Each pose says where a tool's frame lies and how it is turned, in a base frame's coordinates. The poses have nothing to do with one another.
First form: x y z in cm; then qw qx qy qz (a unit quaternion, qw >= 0).
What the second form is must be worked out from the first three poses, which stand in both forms.
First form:
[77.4, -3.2, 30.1, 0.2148, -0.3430, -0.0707, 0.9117]
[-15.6, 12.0, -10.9, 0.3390, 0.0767, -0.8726, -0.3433]
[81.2, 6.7, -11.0, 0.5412, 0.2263, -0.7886, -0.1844]
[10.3, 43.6, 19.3, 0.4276, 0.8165, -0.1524, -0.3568]
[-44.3, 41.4, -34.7, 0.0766, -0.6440, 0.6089, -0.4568]
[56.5, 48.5, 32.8, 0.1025, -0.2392, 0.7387, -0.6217]
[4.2, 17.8, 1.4, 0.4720, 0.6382, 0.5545, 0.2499]
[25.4, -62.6, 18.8, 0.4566, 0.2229, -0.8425, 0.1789]
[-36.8, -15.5, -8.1, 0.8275, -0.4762, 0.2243, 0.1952]
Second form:
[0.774, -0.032, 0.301, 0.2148, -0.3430, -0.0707, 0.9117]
[-0.156, 0.120, -0.109, 0.3390, 0.0767, -0.8726, -0.3433]
[0.812, 0.067, -0.110, 0.5412, 0.2263, -0.7886, -0.1844]
[0.103, 0.436, 0.193, 0.4276, 0.8165, -0.1524, -0.3568]
[-0.443, 0.414, -0.347, 0.0766, -0.6440, 0.6089, -0.4568]
[0.565, 0.485, 0.328, 0.1025, -0.2392, 0.7387, -0.6217]
[0.042, 0.178, 0.014, 0.4720, 0.6382, 0.5545, 0.2499]
[0.254, -0.626, 0.188, 0.4566, 0.2229, -0.8425, 0.1789]
[-0.368, -0.155, -0.081, 0.8275, -0.4762, 0.2243, 0.1952]

